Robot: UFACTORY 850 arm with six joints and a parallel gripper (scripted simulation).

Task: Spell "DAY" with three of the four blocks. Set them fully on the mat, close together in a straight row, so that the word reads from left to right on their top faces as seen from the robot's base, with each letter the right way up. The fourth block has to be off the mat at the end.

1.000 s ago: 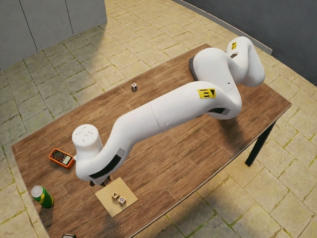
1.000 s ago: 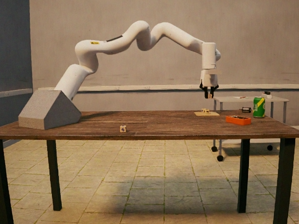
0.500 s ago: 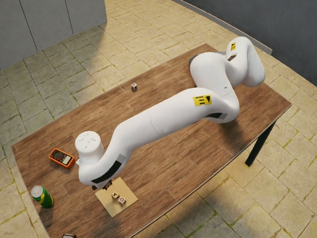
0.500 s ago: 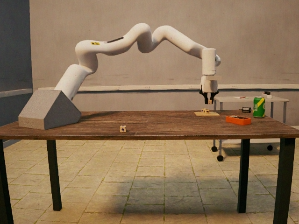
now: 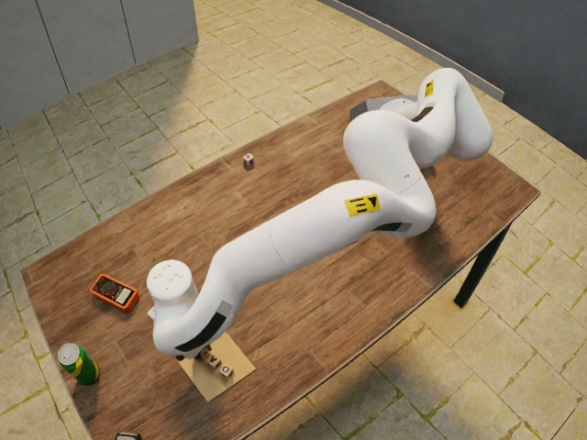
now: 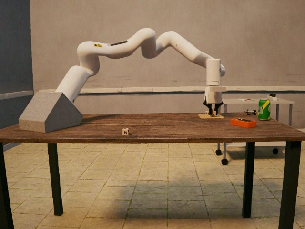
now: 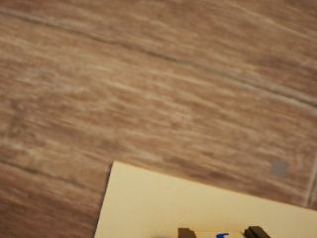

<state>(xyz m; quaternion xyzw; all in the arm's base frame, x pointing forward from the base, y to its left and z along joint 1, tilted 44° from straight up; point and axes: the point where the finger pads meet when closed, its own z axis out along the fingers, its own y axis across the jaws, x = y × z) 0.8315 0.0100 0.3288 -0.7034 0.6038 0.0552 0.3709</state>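
My gripper is now 10 mm past the tan mat, 40 mm to the right of it and 30 mm above it. Round my hand: dark object 250 mm ahead, 100 mm to the left, 20 mm below.
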